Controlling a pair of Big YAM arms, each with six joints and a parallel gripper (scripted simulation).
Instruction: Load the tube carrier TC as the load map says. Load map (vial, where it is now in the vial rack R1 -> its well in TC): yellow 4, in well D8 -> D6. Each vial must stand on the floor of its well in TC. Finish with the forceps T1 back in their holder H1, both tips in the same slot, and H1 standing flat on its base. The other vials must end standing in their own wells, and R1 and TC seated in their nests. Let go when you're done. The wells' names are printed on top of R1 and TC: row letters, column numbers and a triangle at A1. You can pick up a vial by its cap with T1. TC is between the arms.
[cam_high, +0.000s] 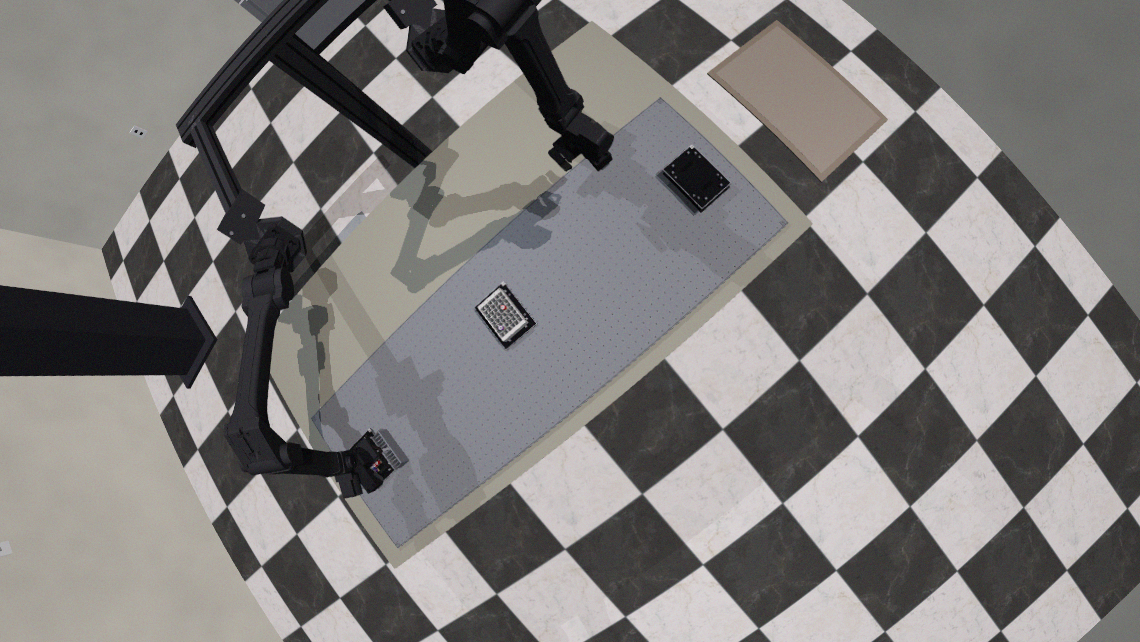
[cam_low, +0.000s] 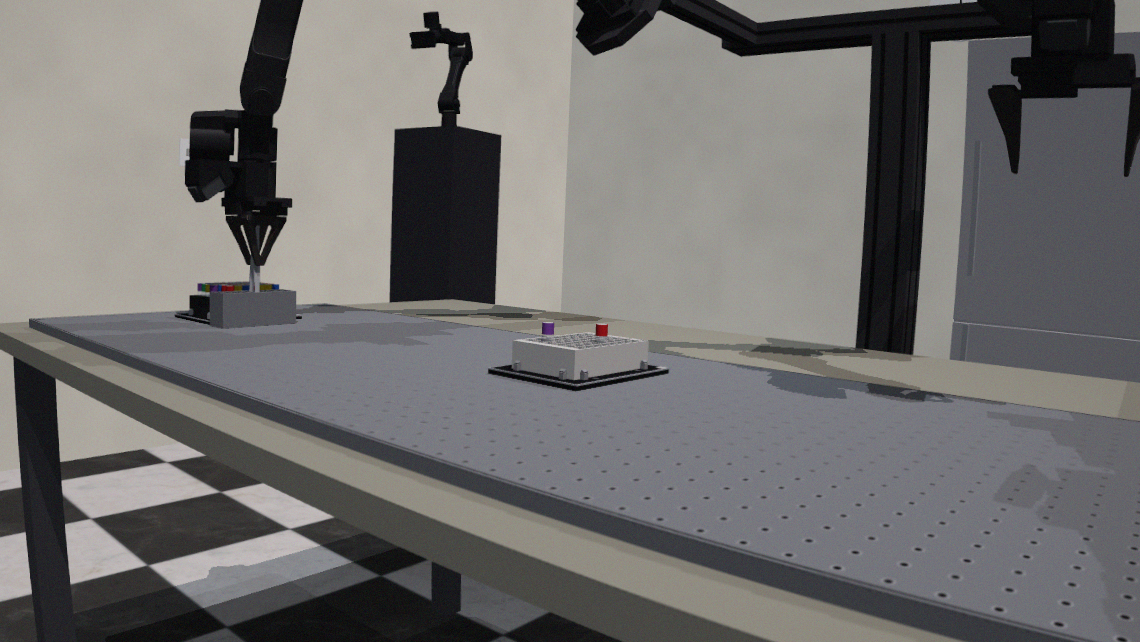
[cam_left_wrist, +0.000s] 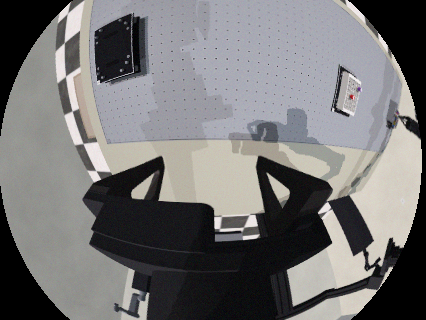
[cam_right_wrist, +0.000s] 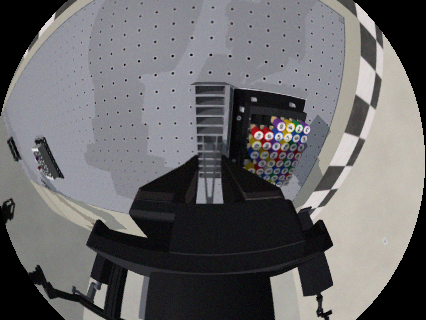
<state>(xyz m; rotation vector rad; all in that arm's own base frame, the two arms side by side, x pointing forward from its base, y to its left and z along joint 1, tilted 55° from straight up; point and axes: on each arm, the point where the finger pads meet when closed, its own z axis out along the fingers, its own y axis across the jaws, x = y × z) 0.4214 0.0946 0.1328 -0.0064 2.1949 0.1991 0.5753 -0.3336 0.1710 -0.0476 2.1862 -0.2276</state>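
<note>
The grey holder H1 lies 8 cm below my right hand. Round my right hand: white tube carrier TC: 1 cm ahead, 57 cm to the left, 8 cm below.
</note>
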